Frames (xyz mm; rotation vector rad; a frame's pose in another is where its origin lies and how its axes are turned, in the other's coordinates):
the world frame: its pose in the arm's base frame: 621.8 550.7 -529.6 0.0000 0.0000 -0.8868
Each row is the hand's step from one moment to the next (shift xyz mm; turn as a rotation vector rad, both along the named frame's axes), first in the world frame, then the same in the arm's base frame.
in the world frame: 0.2 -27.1 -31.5 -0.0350 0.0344 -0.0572
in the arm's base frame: -20.9 -17.3 -31.5 0.0045 0.0489 -0.0572
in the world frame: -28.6 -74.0 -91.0 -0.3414 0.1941 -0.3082
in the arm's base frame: -75.4 -24.6 -91.0 -0.0653 0.3873 -0.3082
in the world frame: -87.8 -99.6 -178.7 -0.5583 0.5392 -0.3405
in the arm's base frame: -132.7 5.1 -178.7 0.0651 0.7734 -0.3405
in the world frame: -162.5 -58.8 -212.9 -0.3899 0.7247 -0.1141
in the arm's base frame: -148.3 88.8 -212.9 0.3153 0.7601 -0.1141
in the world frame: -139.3 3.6 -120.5 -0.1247 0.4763 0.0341
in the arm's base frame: -85.2 110.2 -120.5 0.2904 0.3976 0.0341
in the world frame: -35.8 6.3 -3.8 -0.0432 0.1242 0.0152
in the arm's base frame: -17.7 31.7 -3.8 0.0690 0.1120 0.0152
